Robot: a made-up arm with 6 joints. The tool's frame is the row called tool.
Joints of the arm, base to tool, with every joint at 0 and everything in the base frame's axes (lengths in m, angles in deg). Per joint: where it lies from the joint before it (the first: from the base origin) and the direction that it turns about. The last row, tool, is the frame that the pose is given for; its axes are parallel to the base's.
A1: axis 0 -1 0 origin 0 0 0.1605
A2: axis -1 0 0 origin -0.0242 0.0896 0.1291
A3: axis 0 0 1 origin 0.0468 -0.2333 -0.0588
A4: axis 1 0 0 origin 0.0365 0.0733 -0.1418
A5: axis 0 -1 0 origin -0.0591 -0.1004 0.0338
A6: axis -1 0 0 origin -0.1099 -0.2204 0.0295
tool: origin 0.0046 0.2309 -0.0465
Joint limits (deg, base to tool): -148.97..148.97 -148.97..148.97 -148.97..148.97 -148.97..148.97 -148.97..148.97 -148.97..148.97
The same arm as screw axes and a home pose.
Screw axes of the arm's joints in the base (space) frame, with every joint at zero. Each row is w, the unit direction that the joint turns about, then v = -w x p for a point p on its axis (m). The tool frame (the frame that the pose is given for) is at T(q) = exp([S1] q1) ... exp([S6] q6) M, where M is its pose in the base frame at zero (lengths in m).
S1 = (0, -1, 0, 0.1605, 0, 0)
S2 = (-1, 0, 0, 0, -0.2896, 0.0896)
S3 = (0, 0, 1, -0.1437, -0.0226, 0)
S4 = (1, 0, 0, 0, 0.089, 0.0704)
S5 = (0, -1, 0, 0.1228, 0, 0)
S6 = (-1, 0, 0, 0, -0.1523, -0.3912)
M: xyz -0.1053 -0.1603 0.1058 (m) quaternion w x y z 1 0 0 0
Joint limits (deg, base to tool): -148.97..148.97 -148.97..148.97 -148.97..148.97 -148.97..148.97 -148.97..148.97 -148.97..148.97

